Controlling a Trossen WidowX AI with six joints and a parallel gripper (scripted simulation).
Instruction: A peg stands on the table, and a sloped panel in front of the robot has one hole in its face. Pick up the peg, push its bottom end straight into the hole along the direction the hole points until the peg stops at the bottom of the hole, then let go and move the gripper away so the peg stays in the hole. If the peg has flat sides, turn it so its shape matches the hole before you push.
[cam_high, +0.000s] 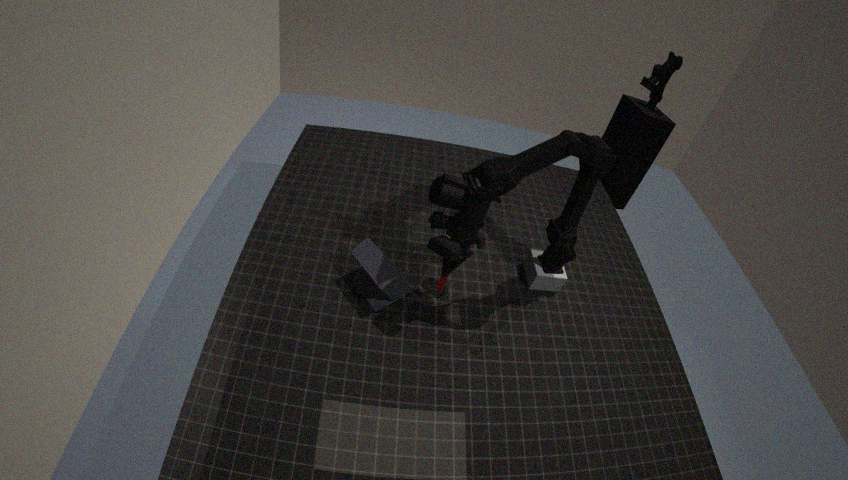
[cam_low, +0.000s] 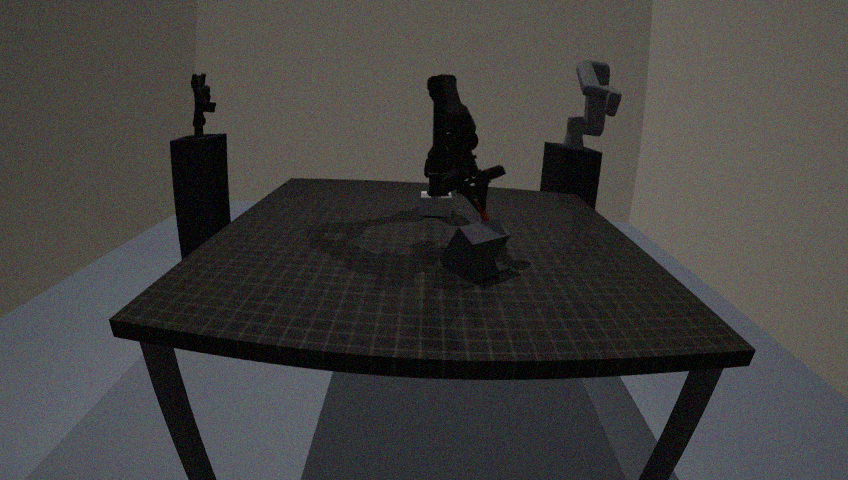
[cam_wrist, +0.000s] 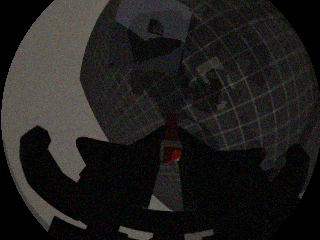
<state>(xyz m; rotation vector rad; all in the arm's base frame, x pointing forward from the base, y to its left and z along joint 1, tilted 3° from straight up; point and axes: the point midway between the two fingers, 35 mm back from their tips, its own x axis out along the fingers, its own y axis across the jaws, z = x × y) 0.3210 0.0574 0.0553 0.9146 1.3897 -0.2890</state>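
Right now the sloped panel is 14 cm ahead of my gripper tip, 5 cm to the right of it and 5 cm below it. From my gripper tip the other things lie so: peg: 1 cm to the right, 2 cm above.
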